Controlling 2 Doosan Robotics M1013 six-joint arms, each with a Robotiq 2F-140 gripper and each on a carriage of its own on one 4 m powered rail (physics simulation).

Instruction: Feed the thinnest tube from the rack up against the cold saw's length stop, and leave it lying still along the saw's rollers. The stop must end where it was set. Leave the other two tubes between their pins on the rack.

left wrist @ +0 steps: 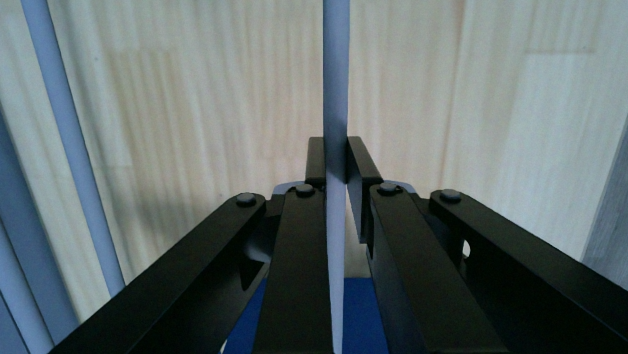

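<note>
A slim blue-grey tube (pixel 335 75) runs lengthwise through the middle of the left wrist view. My left gripper (pixel 334 159) is shut on this tube, with one black finger pad against each side of it. The tube continues down between the finger links toward the bottom edge. Its ends do not show, and its thickness against the rack's other tubes is hard to judge. The saw, its length stop and the rack's pins cannot be made out. My right gripper is not in view.
A second slim blue-grey bar or tube (pixel 75 142) runs slantwise at the left. More blue-grey long parts (pixel 25 220) stand at the far left edge. A blue surface (pixel 359 315) shows below the fingers. Pale wood (pixel 225 100) lies behind, with a grey strip (pixel 611 220) at the right.
</note>
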